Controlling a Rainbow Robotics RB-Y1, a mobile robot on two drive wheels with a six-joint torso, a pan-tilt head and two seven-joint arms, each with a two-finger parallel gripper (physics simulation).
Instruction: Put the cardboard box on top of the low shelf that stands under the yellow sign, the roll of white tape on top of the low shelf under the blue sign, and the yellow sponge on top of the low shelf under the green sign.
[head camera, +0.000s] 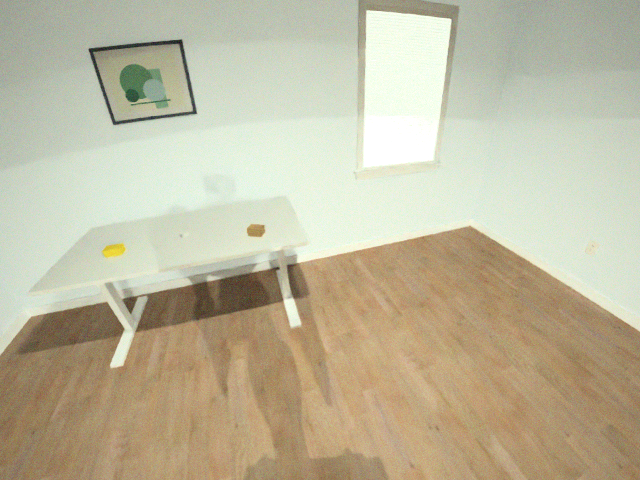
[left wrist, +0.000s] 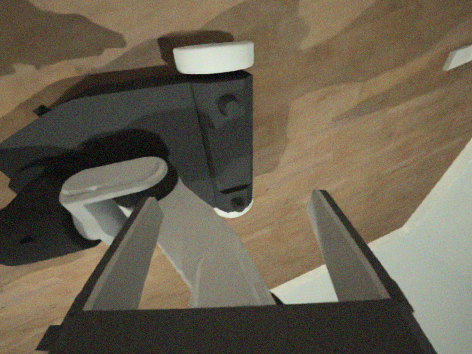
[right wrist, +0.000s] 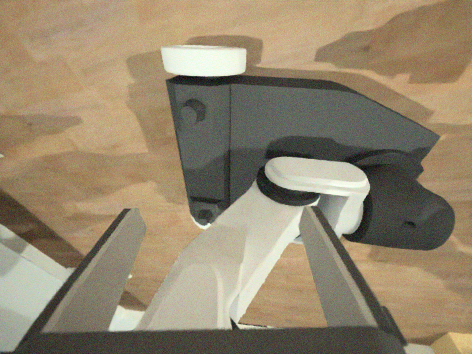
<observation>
In view: the left gripper (left wrist: 234, 202), the right gripper (right wrist: 222, 217), a window (head camera: 404, 61), a white table (head camera: 153, 245) and a framed picture (head camera: 144, 81).
</observation>
